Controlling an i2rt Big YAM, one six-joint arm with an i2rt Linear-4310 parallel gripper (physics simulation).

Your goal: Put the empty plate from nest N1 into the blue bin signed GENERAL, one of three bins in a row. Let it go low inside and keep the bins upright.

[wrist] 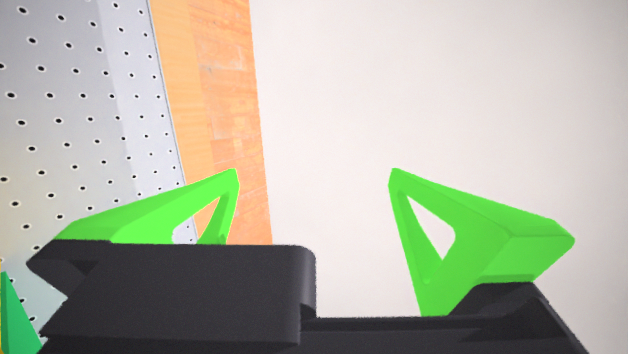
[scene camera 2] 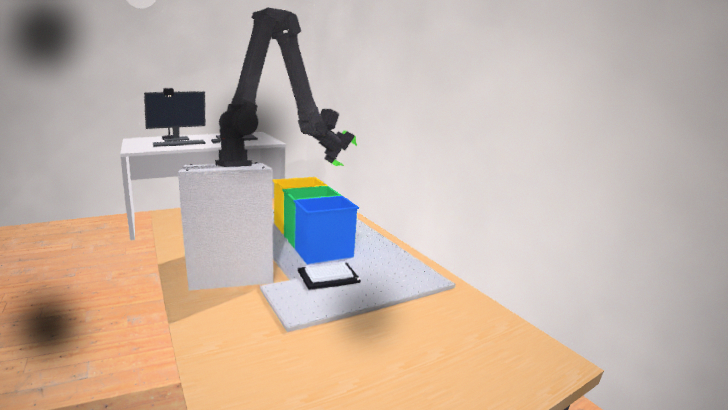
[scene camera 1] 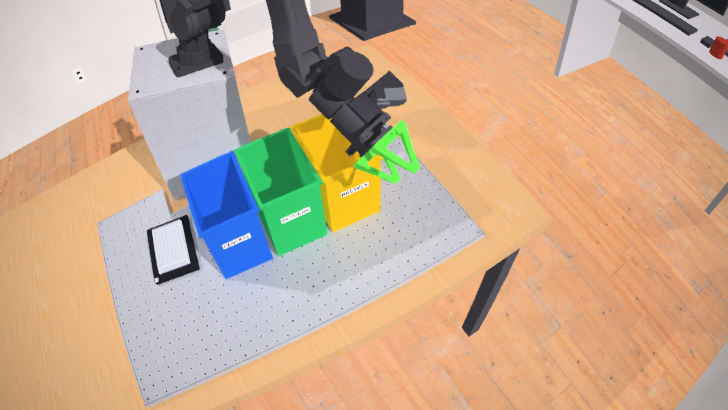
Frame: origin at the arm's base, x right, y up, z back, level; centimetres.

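Seen in the pictures: gripper, between the fingertips: [wrist: 313,176] [scene camera 2: 349,155] [scene camera 1: 407,176]; arm's base, origin of its link: [scene camera 2: 233,165] [scene camera 1: 195,62].
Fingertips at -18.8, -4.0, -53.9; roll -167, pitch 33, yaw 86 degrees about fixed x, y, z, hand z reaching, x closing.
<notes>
Offsets run from my fingertips to a thing's top centre, as dx, dy, dz. Level surfaces: height alone.
The white plate {+42.8, -24.7, +32.3} [scene camera 1: 171,247] [scene camera 2: 328,272] lies flat in a black nest {+42.8, -25.8, +32.3} [scene camera 1: 178,272] [scene camera 2: 333,282], beside the blue bin at the end of the row. The blue bin {+27.1, -9.3, +25.3} [scene camera 1: 239,259] [scene camera 2: 326,229] stands upright and open-topped; its white front sign is blurred in scene camera 1, and its visible inside shows no plate. My gripper [scene camera 1: 408,173] [scene camera 2: 349,154] [wrist: 313,176] is open, its green fingers wide apart with nothing between them. It hangs tilted, high near the yellow bin, at the far end of the row from the plate. The plate and the blue bin do not show in the wrist view.
The green bin {+13.9, -9.3, +23.9} [scene camera 1: 300,234] [scene camera 2: 289,219] [wrist: 15,320] stands upright between the blue bin and the yellow bin {+0.7, -9.3, +22.5} [scene camera 1: 351,211] [scene camera 2: 278,206]. All stand on a perforated board {dy -27.3} [scene camera 1: 203,336] [scene camera 2: 407,280] [wrist: 60,150]. A grey pedestal [scene camera 1: 188,122] [scene camera 2: 226,229] carries the arm behind the bins.
</notes>
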